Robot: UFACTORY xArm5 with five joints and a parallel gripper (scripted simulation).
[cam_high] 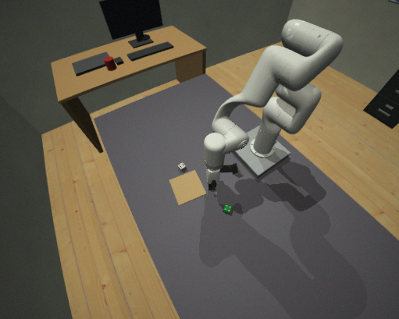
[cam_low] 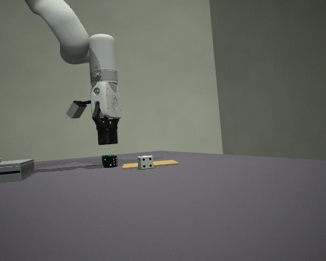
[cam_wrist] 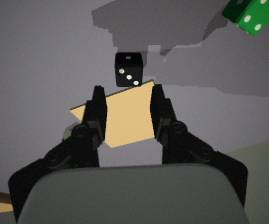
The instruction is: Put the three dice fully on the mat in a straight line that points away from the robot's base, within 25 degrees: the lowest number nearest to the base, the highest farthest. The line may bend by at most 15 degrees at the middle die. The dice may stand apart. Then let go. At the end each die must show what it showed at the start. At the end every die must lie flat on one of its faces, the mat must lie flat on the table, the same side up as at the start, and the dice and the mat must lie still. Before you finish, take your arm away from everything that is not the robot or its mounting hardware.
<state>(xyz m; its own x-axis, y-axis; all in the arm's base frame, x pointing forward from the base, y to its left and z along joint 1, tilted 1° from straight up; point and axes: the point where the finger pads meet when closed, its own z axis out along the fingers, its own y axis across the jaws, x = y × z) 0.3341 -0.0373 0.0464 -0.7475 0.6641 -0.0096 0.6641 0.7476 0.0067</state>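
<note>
The black die lies 70 mm below my hand. From my hand the other things lie so: tan mat 90 mm ahead, 80 mm to the right, 80 mm below; green die 130 mm to the left, 70 mm below, 30 mm ahead; white die 180 mm to the right, 70 mm below, 40 mm ahead.
</note>
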